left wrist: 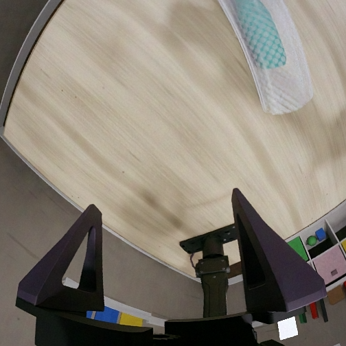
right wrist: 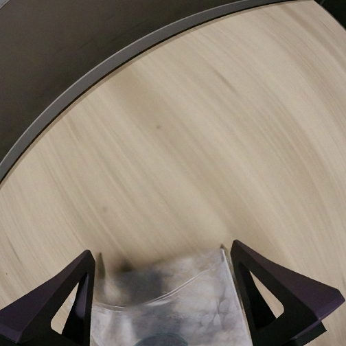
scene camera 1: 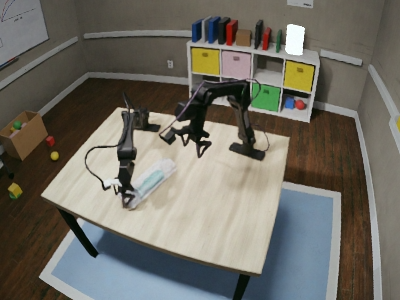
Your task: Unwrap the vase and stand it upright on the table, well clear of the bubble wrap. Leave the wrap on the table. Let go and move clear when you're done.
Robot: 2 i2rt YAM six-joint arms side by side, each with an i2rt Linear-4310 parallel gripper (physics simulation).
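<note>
The teal vase (scene camera 1: 151,183) (left wrist: 262,37) lies on its side inside the clear bubble wrap (scene camera 1: 169,165) (left wrist: 290,95) (right wrist: 170,282), on the table. In the right wrist view a dark rounded part of the vase (right wrist: 160,341) shows faintly through the wrap at the bottom edge. My right gripper (scene camera 1: 127,201) (right wrist: 161,254) is open and low at the wrap's near-left end in scene camera 1, with that end spanning the space between its fingers; contact is unclear. My left gripper (scene camera 1: 194,147) (left wrist: 159,202) is open and empty, above the table, apart from the wrap.
The wooden table (scene camera 1: 215,210) (left wrist: 125,125) (right wrist: 200,125) carries both arms at its back edge. The left arm's base (scene camera 1: 247,151) stands right of the wrap, the right arm's base (scene camera 1: 150,128) behind it. A white shelf unit (scene camera 1: 316,80) stands behind the table.
</note>
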